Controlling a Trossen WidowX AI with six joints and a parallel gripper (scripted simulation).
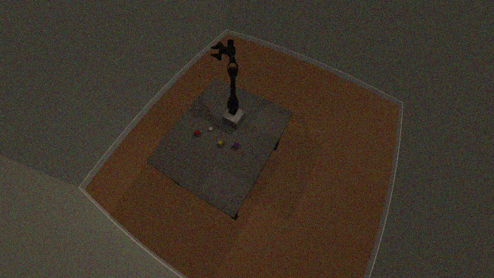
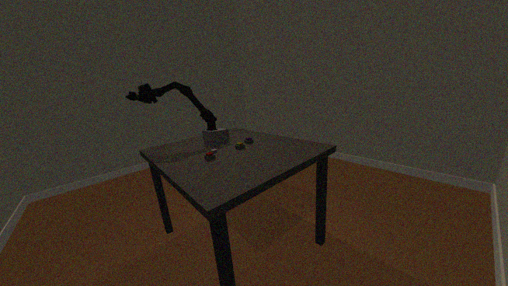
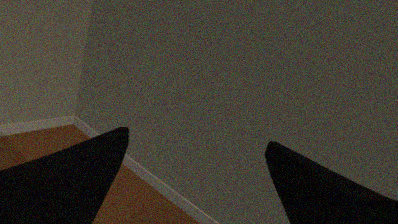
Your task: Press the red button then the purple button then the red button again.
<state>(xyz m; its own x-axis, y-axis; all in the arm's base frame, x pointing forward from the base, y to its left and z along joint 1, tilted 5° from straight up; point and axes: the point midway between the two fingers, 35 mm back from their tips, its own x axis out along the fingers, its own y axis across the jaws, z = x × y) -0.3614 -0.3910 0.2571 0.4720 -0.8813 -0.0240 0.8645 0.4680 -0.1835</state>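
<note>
Now: the red button 63 cm ahead of my gripper tip, 36 cm below it and 19 cm to the left of it. Round my gripper tip: yellow button 63 cm ahead, 42 cm to the left, 36 cm below; small white block 54 cm ahead, 38 cm below, 27 cm to the left; purple button 59 cm ahead, 55 cm to the left, 36 cm below.
</note>
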